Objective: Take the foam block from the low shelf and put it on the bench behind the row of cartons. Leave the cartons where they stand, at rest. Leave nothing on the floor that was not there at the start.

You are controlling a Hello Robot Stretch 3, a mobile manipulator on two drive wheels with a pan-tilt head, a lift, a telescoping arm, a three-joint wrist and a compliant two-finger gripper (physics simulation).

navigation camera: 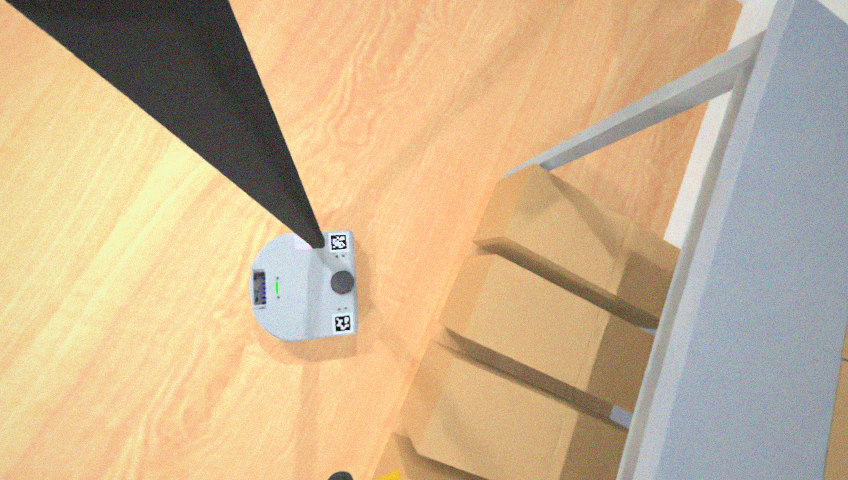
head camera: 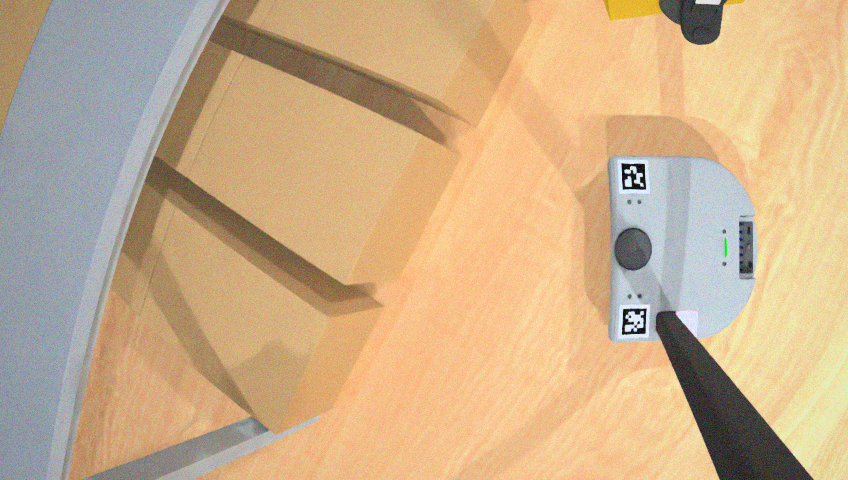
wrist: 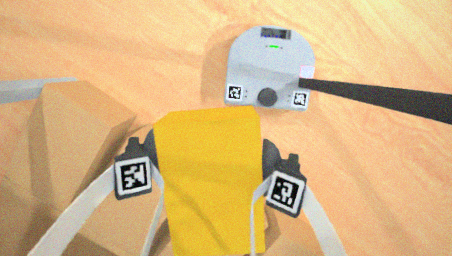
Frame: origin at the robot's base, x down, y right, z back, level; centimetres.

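Seen in the pictures: robot's base, origin of its link: (navigation camera: pixel 340 280) (head camera: pixel 632 248).
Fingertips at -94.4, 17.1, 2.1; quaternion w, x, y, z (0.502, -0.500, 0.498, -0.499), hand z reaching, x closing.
Note:
Pixels of each thing's middle, then the offset from my fingertips to it, as dx, dy, dz. "pt": a spot on its surface instead. Level surfaces: height alone.
- yellow foam block, a spot on its surface: (head camera: pixel 630 8) pt -1.3, -3.7, -3.9
- blue-grey bench top, height of its surface: dx +3.0
- brown carton, a spot on its surface: (head camera: pixel 16 41) pt +0.4, +6.8, -65.0
The yellow foam block (head camera: pixel 630 8) (navigation camera: pixel 389 476) (wrist: pixel 212 200) is between the fingers of my gripper (wrist: pixel 214 151), which is shut on it; the pads press its two sides. In the head view the block and one dark fingertip show at the top edge. The blue-grey bench top (head camera: pixel 65 196) (navigation camera: pixel 755 285) runs along the left of the head view and the right of the navigation view. A brown carton (head camera: pixel 16 41) (navigation camera: pixel 842 392) on it shows in part at the frame edge. The bench surface behind the carton row is out of view.
Large brown cartons (head camera: pixel 297 154) (navigation camera: pixel 535 315) (wrist: pixel 75 145) stick out from under the bench front, with narrow gaps between them. A grey rail (head camera: pixel 196 450) (navigation camera: pixel 642 115) (wrist: pixel 30 90) runs beside the end one. My base (head camera: pixel 708 285) (navigation camera: pixel 291 321) (wrist: pixel 250 65) stands on the wood floor beneath the black mast (head camera: pixel 737 416) (navigation camera: pixel 196 107) (wrist: pixel 390 102).

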